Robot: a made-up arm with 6 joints. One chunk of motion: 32 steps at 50 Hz.
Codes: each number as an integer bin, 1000 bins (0 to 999) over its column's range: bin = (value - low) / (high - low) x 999, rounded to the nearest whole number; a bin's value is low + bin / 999 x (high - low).
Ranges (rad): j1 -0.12..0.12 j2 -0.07..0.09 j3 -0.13..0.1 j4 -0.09..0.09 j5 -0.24..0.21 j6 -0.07..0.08
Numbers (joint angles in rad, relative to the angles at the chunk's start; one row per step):
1: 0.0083 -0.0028 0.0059 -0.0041 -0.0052 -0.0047
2: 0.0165 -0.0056 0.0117 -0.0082 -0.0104 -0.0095
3: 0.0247 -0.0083 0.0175 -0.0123 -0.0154 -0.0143
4: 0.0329 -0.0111 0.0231 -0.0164 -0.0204 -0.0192
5: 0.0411 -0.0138 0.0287 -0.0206 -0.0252 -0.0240
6: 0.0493 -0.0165 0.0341 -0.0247 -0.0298 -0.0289
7: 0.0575 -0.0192 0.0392 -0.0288 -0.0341 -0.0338
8: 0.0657 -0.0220 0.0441 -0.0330 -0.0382 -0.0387
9: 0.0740 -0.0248 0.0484 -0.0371 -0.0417 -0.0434
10: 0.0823 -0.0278 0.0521 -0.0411 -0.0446 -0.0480
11: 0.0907 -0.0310 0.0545 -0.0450 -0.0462 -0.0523
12: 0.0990 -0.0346 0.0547 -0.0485 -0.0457 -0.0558
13: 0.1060 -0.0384 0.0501 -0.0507 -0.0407 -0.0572
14: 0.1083 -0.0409 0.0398 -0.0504 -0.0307 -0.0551
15: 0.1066 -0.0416 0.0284 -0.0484 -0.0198 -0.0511
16: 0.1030 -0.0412 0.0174 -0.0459 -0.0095 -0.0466
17: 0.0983 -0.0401 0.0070 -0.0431 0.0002 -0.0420
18: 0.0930 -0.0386 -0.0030 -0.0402 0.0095 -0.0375
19: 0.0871 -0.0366 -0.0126 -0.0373 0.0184 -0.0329
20: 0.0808 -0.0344 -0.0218 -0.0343 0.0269 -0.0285
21: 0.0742 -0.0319 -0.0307 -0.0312 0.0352 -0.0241
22: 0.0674 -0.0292 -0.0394 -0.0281 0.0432 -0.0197
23: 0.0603 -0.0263 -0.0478 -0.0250 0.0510 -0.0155
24: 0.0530 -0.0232 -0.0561 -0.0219 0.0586 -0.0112
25: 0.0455 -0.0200 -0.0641 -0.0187 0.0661 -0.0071
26: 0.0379 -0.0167 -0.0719 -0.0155 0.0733 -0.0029
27: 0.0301 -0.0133 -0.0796 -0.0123 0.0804 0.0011
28: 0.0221 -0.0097 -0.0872 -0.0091 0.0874 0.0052
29: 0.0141 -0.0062 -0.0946 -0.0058 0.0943 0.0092
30: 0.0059 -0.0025 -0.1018 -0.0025 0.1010 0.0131
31: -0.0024 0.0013 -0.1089 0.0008 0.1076 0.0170
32: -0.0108 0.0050 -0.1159 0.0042 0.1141 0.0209
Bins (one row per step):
1: 534 420 590 477 521 435
2: 568 402 615 454 510 403
3: 602 385 641 431 499 371
4: 636 368 665 408 488 338
5: 671 351 689 385 477 306
6: 705 334 713 362 467 274
7: 739 317 735 340 457 241
8: 773 300 756 316 448 208
9: 808 282 775 294 440 177
10: 842 263 791 271 434 147
11: 877 244 801 250 430 118
12: 912 221 802 230 431 95
13: 941 197 782 218 442 85
14: 950 182 738 220 465 99
15: 943 177 688 231 489 126
16: 928 180 640 245 512 156
17: 909 187 595 260 533 186
18: 887 196 552 276 554 216
19: 862 209 510 292 574 247
20: 836 222 470 309 593 276
21: 808 238 431 326 611 306
22: 780 255 394 344 629 335
23: 750 273 357 361 646 363
24: 720 292 321 378 663 392
25: 689 312 286 396 680 419
26: 657 333 252 413 696 447
27: 625 354 219 431 711 474
28: 591 376 186 449 727 501
29: 558 398 154 467 742 527
30: 524 421 122 486 757 553
31: 490 445 92 504 772 579
32: 455 468 61 523 786 605

